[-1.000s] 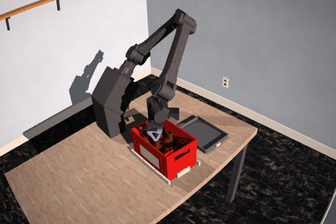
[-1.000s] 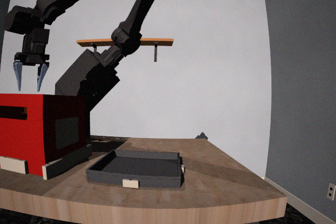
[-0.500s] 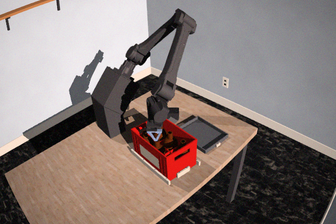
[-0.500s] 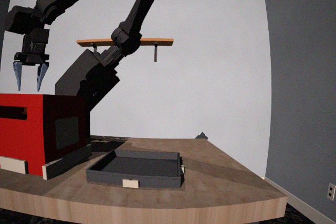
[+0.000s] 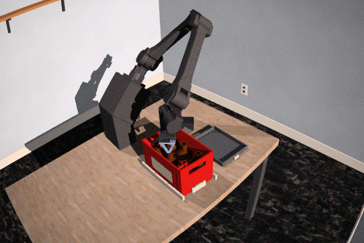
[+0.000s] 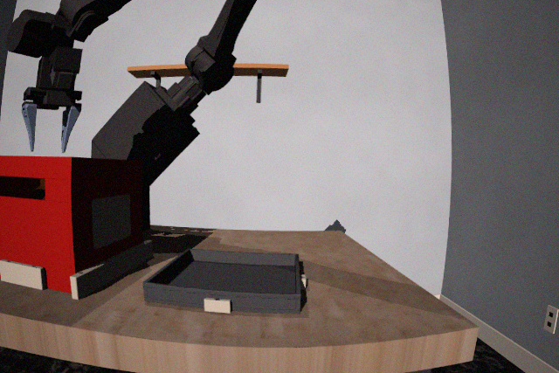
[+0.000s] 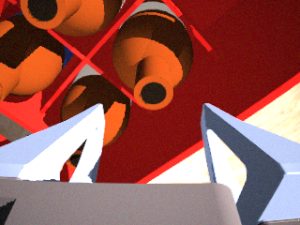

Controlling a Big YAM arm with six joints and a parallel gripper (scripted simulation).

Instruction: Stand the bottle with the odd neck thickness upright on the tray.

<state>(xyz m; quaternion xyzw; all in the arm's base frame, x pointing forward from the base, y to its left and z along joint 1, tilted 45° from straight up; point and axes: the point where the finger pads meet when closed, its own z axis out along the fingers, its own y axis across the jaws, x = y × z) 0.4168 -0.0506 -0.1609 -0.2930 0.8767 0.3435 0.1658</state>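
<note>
My hand is 40 mm to the right of the red crate and 110 mm above it. Round my hand: dark grey tray 20 mm ahead, 320 mm to the left, 180 mm below.
</note>
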